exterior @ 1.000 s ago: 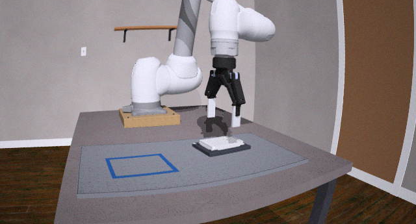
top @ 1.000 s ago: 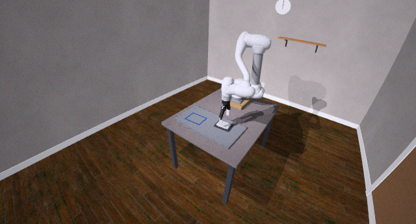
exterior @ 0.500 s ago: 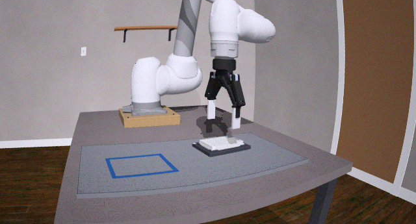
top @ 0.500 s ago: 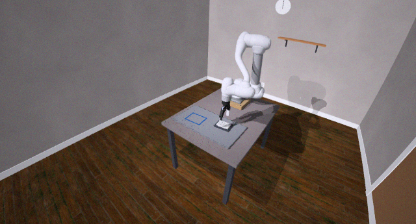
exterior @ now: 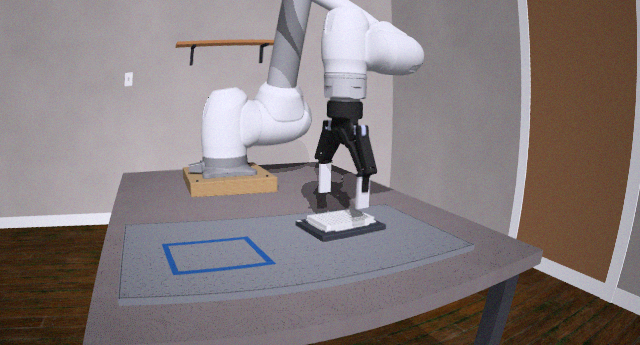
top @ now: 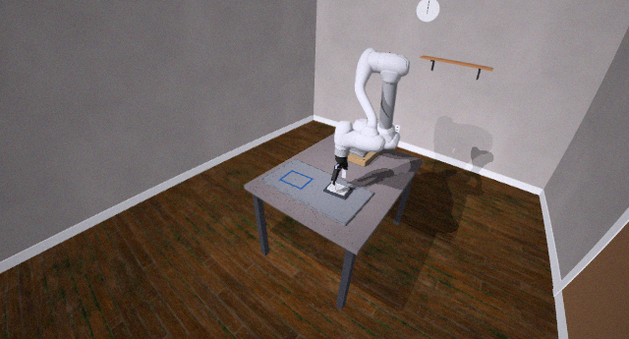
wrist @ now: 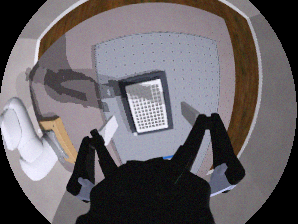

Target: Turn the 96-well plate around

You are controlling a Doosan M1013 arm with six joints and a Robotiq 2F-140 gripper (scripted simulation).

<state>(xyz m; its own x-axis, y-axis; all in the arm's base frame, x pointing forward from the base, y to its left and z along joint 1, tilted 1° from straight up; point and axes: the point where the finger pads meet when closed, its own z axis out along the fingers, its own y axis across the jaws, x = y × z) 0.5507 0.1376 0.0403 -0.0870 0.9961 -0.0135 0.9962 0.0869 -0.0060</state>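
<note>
My gripper is now 60 mm above the white 96-well plate. Also, from my hand: dark plate nest N1: 70 mm below.
</note>
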